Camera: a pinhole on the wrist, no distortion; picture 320 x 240 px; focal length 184.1 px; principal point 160.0 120.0 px. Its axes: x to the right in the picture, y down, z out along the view. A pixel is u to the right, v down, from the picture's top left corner.
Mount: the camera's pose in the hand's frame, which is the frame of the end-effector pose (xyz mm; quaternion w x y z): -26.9 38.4 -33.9 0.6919 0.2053 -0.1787 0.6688
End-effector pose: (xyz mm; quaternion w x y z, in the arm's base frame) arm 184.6 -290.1 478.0 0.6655 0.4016 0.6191 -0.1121
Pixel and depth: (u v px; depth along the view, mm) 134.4 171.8 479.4
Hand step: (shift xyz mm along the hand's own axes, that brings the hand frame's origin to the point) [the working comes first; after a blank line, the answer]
In the camera's frame: -66.7 134.9 479.4

-151.3 -266.3 345.8
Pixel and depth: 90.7 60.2 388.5
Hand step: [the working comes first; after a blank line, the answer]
In the camera's frame: -146.2 -126.2 388.5

103.7 -292.1 215.0
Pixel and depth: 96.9 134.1 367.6
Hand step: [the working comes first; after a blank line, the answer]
In the camera's frame: -126.0 28.2 367.6

-50.2 -260.6 214.8
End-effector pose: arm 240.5 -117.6 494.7 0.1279 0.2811 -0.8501 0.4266
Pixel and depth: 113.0 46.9 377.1
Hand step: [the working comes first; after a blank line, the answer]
In the camera's frame: -96.3 -149.7 377.1

128.9 -244.1 230.3
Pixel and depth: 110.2 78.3 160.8
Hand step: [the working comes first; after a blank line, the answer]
In the camera's frame: -43.5 -36.4 160.8

12.1 -83.5 78.7
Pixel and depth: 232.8 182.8 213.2
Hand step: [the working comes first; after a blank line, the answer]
In the camera's frame: 84.3 72.7 213.2

-90.2 0.3 195.0
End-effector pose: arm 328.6 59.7 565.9 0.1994 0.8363 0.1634 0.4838
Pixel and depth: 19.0 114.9 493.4
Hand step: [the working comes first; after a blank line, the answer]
In the camera's frame: -377.9 -13.7 493.4

-15.5 -541.9 188.6
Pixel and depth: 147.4 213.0 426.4
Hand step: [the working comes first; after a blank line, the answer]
In the camera's frame: -29.2 215.4 426.4

-231.6 -204.9 323.8
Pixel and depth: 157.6 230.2 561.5
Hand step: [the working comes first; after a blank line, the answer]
In the camera's frame: -7.3 336.1 561.5

-347.6 -254.4 455.7
